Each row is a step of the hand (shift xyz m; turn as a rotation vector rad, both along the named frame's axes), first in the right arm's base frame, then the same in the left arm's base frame.
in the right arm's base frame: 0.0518 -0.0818 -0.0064 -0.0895 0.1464 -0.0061
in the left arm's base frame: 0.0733 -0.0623 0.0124 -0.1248 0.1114 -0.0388
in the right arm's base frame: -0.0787 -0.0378 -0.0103 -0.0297 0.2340 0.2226
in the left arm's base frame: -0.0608 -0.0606 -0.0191 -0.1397 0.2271 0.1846
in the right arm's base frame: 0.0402 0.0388 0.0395 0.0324 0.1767 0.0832
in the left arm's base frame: 0.0186 0.0516 0.0409 -0.0372 0.1830 0.0658
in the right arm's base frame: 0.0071 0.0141 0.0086 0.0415 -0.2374 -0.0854
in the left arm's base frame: 0.0009 0.0161 0.0079 0.1243 -0.2182 -0.0480
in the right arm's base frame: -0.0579 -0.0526 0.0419 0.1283 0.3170 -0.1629
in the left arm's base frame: -0.0475 -0.0651 0.0373 0.0614 0.3303 -0.1751
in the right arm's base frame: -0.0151 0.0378 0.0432 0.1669 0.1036 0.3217
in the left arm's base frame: -0.0337 0.0340 0.0351 0.0622 0.1694 0.3309
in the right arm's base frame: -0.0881 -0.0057 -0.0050 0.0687 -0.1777 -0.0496
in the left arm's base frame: -0.0799 -0.0326 -0.0194 0.1254 -0.1509 -0.0155
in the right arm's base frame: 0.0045 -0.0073 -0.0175 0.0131 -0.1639 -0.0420
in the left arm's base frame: 0.0098 -0.0067 -0.0155 0.0679 -0.1543 -0.0193
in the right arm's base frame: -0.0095 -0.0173 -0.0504 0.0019 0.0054 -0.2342
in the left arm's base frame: 0.0062 -0.0225 -0.0489 0.0470 -0.0089 -0.2293
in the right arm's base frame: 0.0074 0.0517 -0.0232 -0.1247 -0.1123 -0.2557
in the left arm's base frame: -0.0033 0.0499 -0.0276 -0.0334 -0.1607 -0.2581
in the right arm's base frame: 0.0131 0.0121 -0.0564 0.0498 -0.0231 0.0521
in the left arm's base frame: 0.0201 0.0120 -0.0543 0.0429 -0.0035 0.0623
